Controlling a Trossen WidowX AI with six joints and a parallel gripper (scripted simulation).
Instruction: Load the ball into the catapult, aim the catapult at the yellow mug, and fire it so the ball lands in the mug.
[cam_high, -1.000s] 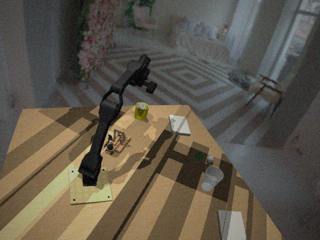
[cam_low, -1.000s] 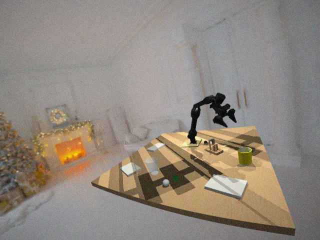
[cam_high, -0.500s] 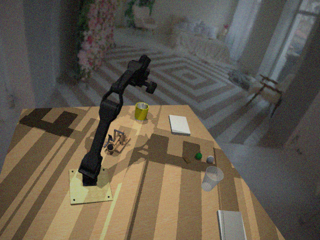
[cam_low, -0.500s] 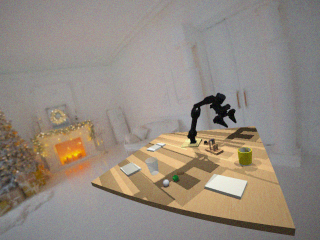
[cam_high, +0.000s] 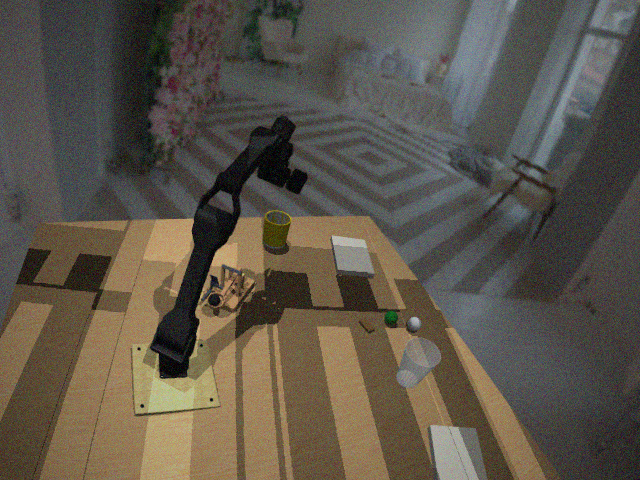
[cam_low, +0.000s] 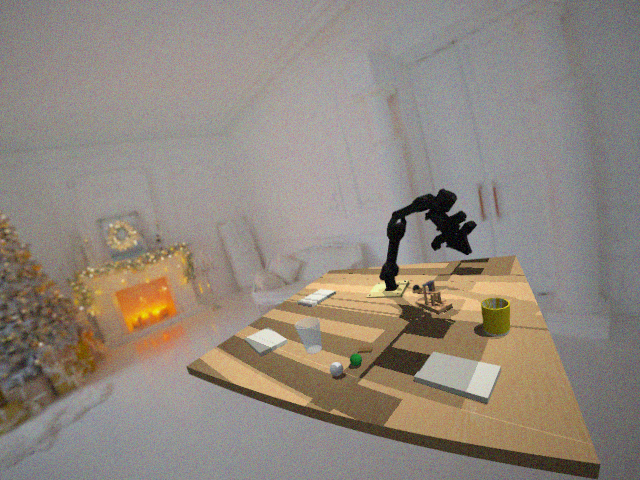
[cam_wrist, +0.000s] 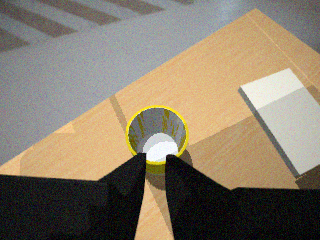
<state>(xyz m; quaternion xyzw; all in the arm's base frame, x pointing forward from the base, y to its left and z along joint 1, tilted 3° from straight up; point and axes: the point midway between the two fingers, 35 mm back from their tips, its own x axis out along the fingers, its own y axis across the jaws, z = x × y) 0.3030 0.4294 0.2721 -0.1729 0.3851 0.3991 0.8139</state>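
The dark ball lies 27 cm to the right of my gripper tip, 20 cm below it and 20 cm behind it. Also, from my gripper tip: wooden catapult 21 cm to the right, 21 cm below, 18 cm behind; then small brown block 36 cm to the right, 26 cm below, 23 cm ahead; then yellow mug 24 cm below, 7 cm to the left, 5 cm ahead.
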